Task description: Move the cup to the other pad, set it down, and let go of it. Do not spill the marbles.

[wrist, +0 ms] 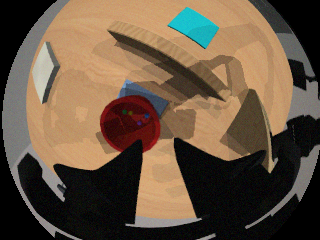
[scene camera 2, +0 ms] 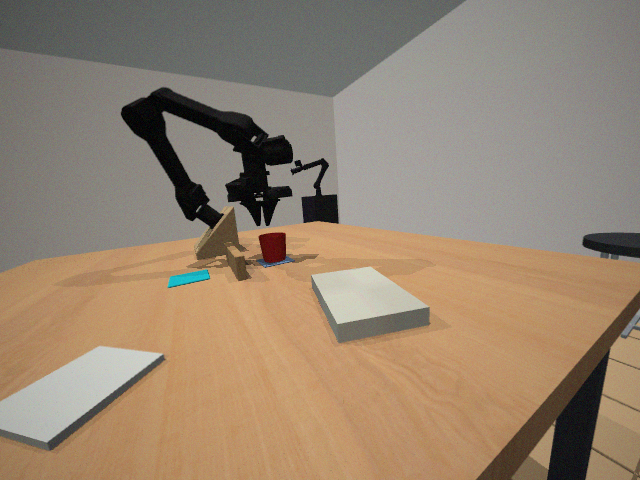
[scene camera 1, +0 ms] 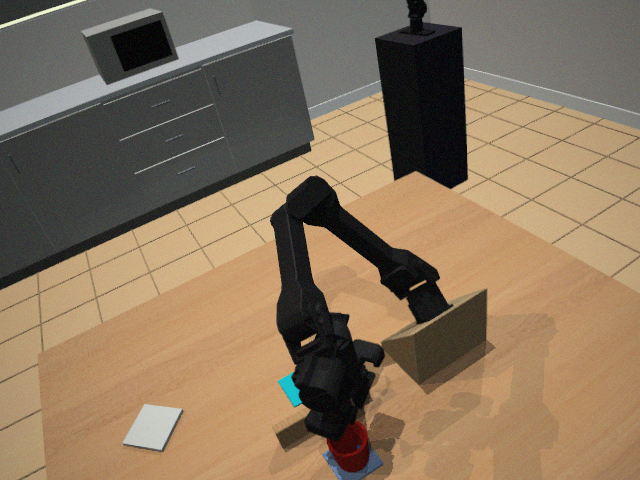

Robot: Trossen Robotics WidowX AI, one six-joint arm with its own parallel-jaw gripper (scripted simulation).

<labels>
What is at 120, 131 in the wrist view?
A red cup.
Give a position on a cyan pad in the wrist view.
At 199, 28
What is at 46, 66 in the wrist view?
A white block.
</labels>
